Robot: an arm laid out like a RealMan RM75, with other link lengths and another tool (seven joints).
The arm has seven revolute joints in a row. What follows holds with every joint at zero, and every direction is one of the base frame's.
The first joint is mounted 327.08 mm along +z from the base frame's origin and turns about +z.
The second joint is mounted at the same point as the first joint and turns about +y.
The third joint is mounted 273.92 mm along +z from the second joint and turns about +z.
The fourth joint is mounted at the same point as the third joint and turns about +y.
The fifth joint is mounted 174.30 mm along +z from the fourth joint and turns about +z.
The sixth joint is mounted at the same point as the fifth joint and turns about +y.
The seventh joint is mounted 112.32 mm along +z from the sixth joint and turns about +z.
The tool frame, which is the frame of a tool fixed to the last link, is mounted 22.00 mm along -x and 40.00 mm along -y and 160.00 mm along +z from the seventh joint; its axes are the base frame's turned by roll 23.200, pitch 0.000 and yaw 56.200 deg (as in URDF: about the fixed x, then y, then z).
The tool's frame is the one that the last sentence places.
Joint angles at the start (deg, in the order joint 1, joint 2, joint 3, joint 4, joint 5, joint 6, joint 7): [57.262 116.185 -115.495 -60.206 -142.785 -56.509 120.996]
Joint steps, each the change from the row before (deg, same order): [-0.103 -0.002 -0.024 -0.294 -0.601 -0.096 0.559]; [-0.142 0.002 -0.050 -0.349 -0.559 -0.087 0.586]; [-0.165 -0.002 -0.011 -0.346 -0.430 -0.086 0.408]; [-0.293 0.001 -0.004 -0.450 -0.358 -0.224 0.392]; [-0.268 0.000 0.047 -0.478 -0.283 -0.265 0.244]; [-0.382 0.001 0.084 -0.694 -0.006 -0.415 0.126]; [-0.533 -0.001 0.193 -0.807 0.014 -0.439 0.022]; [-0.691 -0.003 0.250 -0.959 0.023 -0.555 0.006]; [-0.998 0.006 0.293 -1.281 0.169 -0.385 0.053]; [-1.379 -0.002 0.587 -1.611 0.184 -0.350 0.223]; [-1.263 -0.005 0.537 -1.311 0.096 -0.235 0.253]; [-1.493 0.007 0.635 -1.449 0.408 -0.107 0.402]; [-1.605 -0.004 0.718 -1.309 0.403 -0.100 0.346]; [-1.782 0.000 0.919 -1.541 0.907 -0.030 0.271]
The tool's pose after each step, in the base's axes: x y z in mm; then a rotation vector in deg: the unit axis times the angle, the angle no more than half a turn. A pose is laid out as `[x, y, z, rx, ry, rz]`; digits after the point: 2 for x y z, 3 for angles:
[104.64, 458.25, -122.35, -122.945, 27.828, -24.937]
[104.83, 459.03, -121.30, -122.554, 27.930, -24.877]
[104.89, 459.48, -120.43, -122.281, 28.003, -24.789]
[105.74, 459.08, -119.76, -122.088, 28.226, -24.814]
[106.11, 458.50, -119.15, -121.990, 28.353, -24.807]
[106.09, 456.44, -119.11, -122.172, 28.644, -24.759]
[106.29, 454.16, -118.86, -122.387, 29.034, -24.639]
[107.07, 451.35, -118.45, -122.629, 29.561, -24.552]
[106.98, 447.71, -118.19, -123.004, 30.442, -24.030]
[106.88, 444.24, -116.80, -123.247, 32.027, -23.108]
[107.65, 441.79, -115.11, -123.285, 33.549, -22.330]
[108.03, 438.68, -113.44, -123.380, 35.758, -21.216]
[110.04, 436.01, -111.20, -123.293, 38.155, -20.233]
[110.24, 432.50, -108.78, -123.406, 41.098, -18.734]

